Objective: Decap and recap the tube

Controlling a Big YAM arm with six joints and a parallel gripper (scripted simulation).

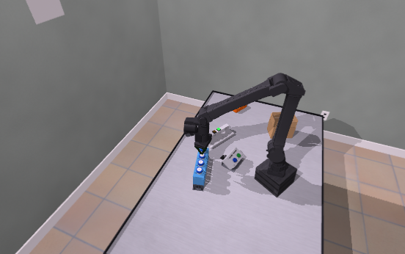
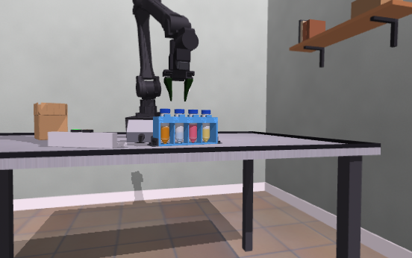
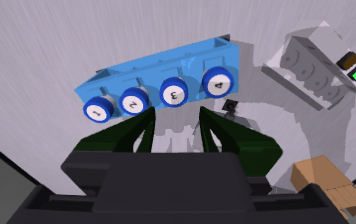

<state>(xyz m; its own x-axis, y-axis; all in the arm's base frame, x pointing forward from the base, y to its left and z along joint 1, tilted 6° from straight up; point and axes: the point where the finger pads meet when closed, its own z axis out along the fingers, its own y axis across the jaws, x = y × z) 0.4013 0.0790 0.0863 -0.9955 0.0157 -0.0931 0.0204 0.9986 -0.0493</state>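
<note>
Right now the blue cycle key is 17 cm behind my hand, 8 cm to the right of it and 9 cm below it. Round my hand: white key housing 16 cm behind, 10 cm to the right, 10 cm below; then cardboard box 39 cm behind, 49 cm to the right, 9 cm below; then green ready key 19 cm behind, 12 cm to the right, 9 cm below.
</note>
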